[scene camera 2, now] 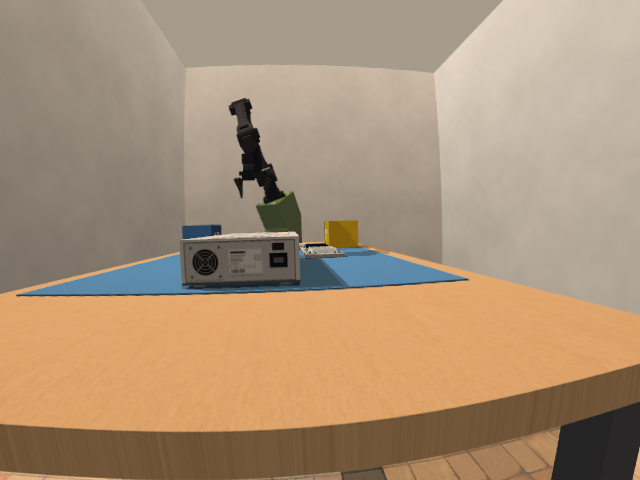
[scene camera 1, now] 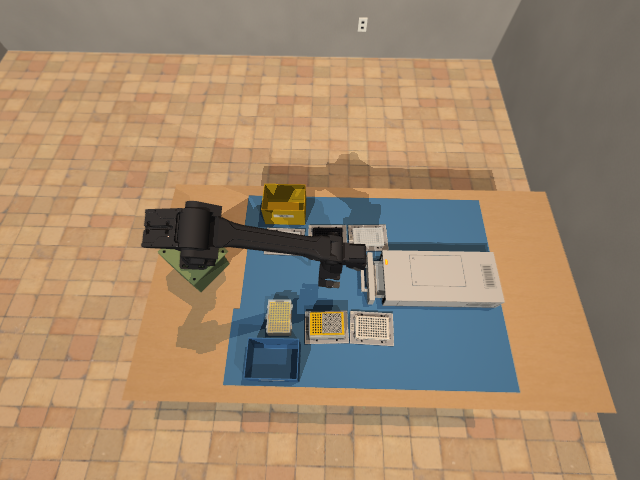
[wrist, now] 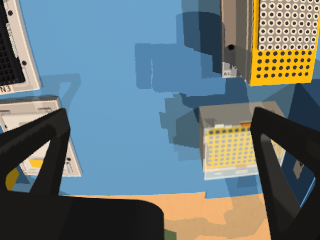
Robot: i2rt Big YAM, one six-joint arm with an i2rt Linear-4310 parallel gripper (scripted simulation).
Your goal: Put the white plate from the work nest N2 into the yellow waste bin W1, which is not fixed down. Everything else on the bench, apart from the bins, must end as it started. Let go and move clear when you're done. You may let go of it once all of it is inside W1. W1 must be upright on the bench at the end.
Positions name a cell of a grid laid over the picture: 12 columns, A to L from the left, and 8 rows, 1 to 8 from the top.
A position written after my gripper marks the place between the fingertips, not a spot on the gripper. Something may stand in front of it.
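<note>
I can see a white plate (scene camera 1: H6) and a blue bin (scene camera 1: E6). There is an instrument box (scene camera 1: H5), and scene camera 2 gives me the box (scene camera 2: E5) as well, though in the wrist view the instrument box is out of frame. A yellow waste bin (scene camera 1: F4) is here too, the same yellow waste bin (scene camera 2: G4) that scene camera 2 shows. I find a mat (scene camera 1: I6), which scene camera 2 shows me as the mat (scene camera 2: G5) and the wrist view as the mat (wrist: E3). And there is my gripper (wrist: G4).
</note>
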